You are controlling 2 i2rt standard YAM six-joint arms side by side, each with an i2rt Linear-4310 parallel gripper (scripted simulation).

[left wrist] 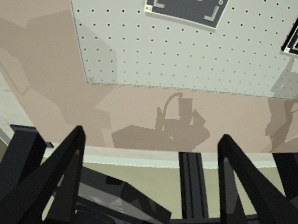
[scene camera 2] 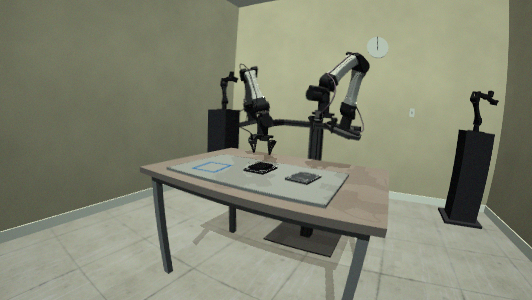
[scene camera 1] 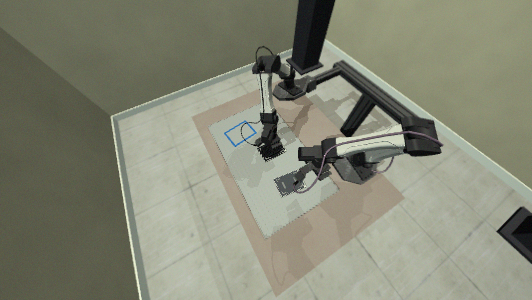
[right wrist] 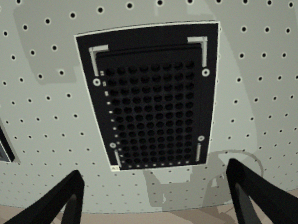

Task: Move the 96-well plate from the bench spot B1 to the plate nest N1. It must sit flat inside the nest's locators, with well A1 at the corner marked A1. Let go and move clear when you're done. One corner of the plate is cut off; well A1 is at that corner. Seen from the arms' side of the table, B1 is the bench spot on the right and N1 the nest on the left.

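A black 96-well plate [right wrist: 146, 101] can be seen in the scene, together with the robot's own grippers: the left gripper [left wrist: 153, 135] and the right gripper [right wrist: 153, 173].
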